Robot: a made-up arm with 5 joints. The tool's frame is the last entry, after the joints.
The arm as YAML. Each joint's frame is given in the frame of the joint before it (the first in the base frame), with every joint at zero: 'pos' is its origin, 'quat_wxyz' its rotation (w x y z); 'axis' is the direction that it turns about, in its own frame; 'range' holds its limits. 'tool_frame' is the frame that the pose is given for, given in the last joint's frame.
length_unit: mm
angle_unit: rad
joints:
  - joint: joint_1
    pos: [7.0, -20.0, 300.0]
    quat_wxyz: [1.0, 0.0, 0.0, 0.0]
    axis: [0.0, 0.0, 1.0]
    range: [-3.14, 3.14]
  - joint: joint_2
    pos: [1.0, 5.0, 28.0]
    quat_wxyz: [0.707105, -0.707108, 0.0, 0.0]
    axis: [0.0, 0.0, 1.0]
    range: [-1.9, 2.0]
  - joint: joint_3
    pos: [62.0, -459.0, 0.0]
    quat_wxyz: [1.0, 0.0, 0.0, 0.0]
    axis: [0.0, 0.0, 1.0]
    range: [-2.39, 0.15]
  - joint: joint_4
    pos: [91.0, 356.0, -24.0]
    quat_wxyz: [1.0, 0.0, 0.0, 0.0]
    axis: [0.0, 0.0, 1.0]
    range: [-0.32, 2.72]
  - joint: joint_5
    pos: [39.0, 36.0, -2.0]
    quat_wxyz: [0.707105, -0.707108, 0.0, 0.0]
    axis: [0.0, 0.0, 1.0]
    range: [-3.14, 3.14]
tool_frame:
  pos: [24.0, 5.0, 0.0]
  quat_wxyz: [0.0, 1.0, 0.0, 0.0]
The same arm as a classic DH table. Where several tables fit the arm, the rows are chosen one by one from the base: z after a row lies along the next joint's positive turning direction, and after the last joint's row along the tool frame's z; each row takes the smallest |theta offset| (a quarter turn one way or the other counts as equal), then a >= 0, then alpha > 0; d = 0 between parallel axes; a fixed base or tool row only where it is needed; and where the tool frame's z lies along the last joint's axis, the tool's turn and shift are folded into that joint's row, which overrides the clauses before.
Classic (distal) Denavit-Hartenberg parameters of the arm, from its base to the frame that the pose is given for. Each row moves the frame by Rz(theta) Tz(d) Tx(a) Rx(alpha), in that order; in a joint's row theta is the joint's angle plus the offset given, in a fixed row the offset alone. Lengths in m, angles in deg.
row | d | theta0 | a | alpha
base (fixed) | 0 | -70.71 | 0.0212 | 0
joint_1 | 0.328 | 70.71 | 0.001 | -90
joint_2 | 0 | -82.31 | 0.4632 | 0
joint_3 | 0 | -22.03 | -0.3674 | 0
joint_4 | -0.021 | -75.66 | -0.039 | 90
joint_5 | 0 | 11.77 | -0.0245 | 180
tool (fixed) | -0.036 | -168.23 | 0 | 0
Joint limits (deg, base to tool): -179.91..179.91 -108.86..114.59 -136.94..8.59 -18.33..155.84 -179.91..179.91

